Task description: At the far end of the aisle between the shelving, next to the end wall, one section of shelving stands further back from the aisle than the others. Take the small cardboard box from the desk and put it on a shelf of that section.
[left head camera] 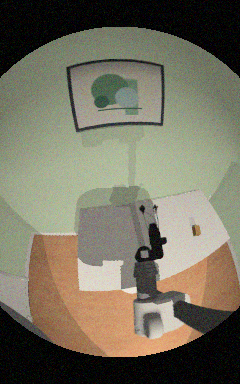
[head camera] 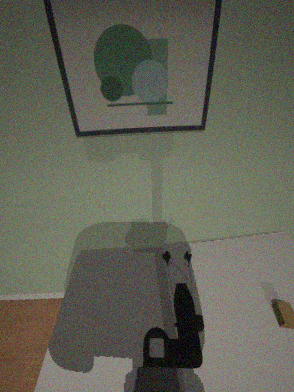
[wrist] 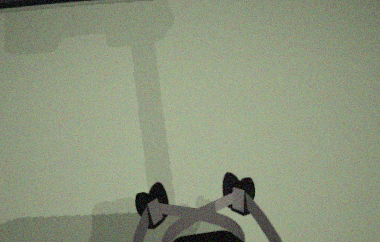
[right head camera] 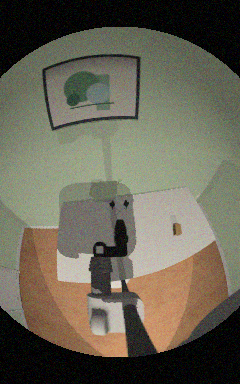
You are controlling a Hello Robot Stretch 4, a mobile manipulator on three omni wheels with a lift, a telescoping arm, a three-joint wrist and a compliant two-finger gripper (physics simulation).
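Places are measured from the robot's base along level axes (x left, y back, z up), in millimetres.
Pixels of known places: gripper, fingertip midpoint: [left head camera: 147, 204] [head camera: 176, 251] [wrist: 194, 191] [right head camera: 118, 200].
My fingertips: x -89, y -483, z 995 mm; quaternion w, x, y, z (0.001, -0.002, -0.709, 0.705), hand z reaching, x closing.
Behind a point stands the place of what it marks.
The small cardboard box [head camera: 284, 314] {z 743, x -574, y -322 mm} [left head camera: 196, 230] {z 743, x -578, y -317 mm} [right head camera: 177, 229] {z 743, x -585, y -318 mm} stands on the right part of the white desk [head camera: 230, 280] {z 693, x -419, y -507 mm} [left head camera: 177, 250] {z 693, x -358, y -198 mm} [right head camera: 155, 250] {z 693, x -366, y -185 mm}. It does not show in the wrist view. My gripper [head camera: 177, 257] {z 995, x -89, y -483 mm} [left head camera: 149, 208] {z 995, x -89, y -483 mm} [right head camera: 119, 204] {z 995, x -89, y -483 mm} [wrist: 194, 191] {z 995, x -89, y -483 mm} is open and empty, its two dark fingertips apart. It appears over the desk, left of the box, and points towards the green wall. Its height above the desk top is hard to tell. The shelving section that the task names cannot be made out in these views.
The green wall [head camera: 250, 175] {z 1176, x -537, y -835 mm} [left head camera: 185, 150] {z 1227, x -497, y -830 mm} [right head camera: 165, 150] {z 1177, x -495, y -830 mm} [wrist: 275, 100] {z 1117, x -333, y -812 mm} rises behind the desk. A framed picture [head camera: 120, 60] {z 1663, x 110, y -739 mm} [left head camera: 109, 90] {z 1643, x 101, y -740 mm} [right head camera: 82, 87] {z 1644, x 91, y -741 mm} hangs on it. A large shadow falls across the desk's left part and the wall. Wooden floor [head camera: 22, 340] {z -27, x 1101, y -313 mm} [left head camera: 55, 280] {z -27, x 1142, y 192 mm} [right head camera: 45, 270] {z -27, x 1099, y 139 mm} shows beside the desk.
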